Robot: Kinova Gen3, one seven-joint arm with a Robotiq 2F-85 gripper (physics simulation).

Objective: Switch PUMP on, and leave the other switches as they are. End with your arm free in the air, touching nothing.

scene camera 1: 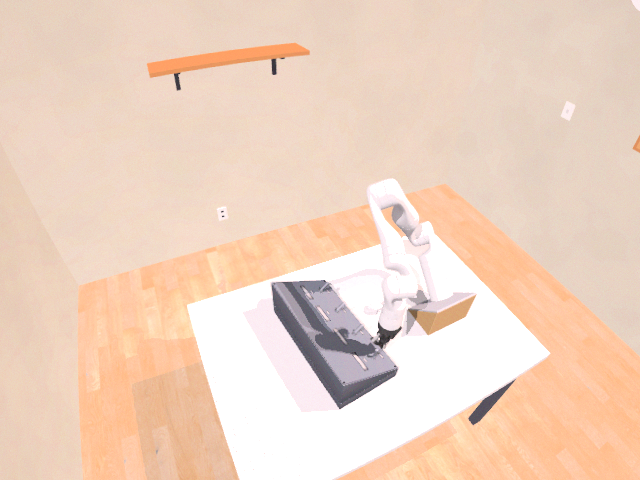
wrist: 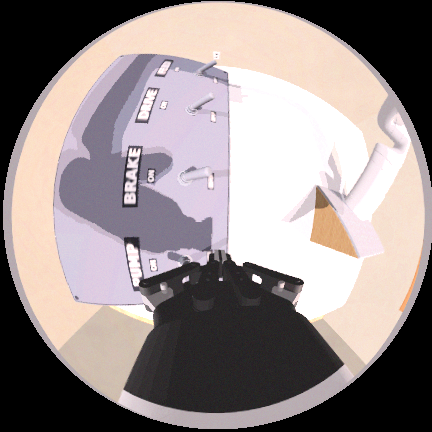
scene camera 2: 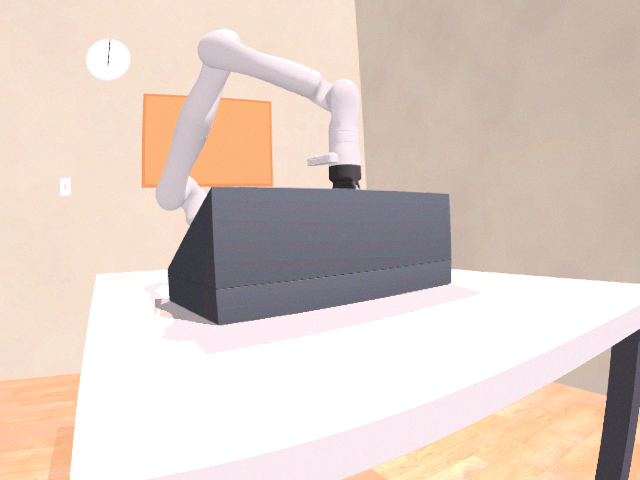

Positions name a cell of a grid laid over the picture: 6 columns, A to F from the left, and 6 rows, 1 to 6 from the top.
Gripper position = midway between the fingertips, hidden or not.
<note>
In view: my gripper (wrist: D4) and a dark grey switch box (scene camera 2: C4).
The dark grey switch box shows as well in scene camera 1 (scene camera 1: D5) and in the wrist view (wrist: B3).
</note>
